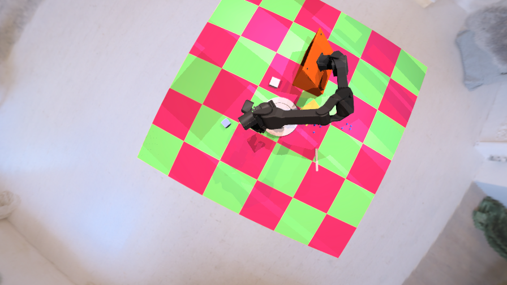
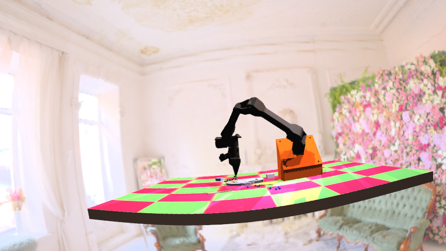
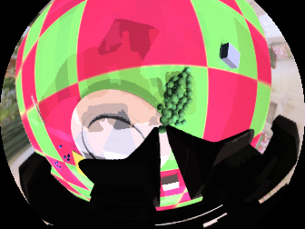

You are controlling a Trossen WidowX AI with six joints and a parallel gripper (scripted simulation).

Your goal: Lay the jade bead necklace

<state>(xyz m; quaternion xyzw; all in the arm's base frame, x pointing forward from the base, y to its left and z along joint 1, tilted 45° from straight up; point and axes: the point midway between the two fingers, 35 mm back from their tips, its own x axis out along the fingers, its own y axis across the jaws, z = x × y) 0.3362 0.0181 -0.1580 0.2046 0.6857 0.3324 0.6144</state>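
Now: gripper tip 8 cm to the right of the round bead board, 5 cm past it and 3 cm above it. The rest, counted from my gripper tip: pale blue cube 14 cm to the right, 12 cm ahead, 3 cm below; white cube 19 cm behind, 4 cm to the right, 3 cm below; yellow patch 20 cm to the left, 16 cm behind, 4 cm below.
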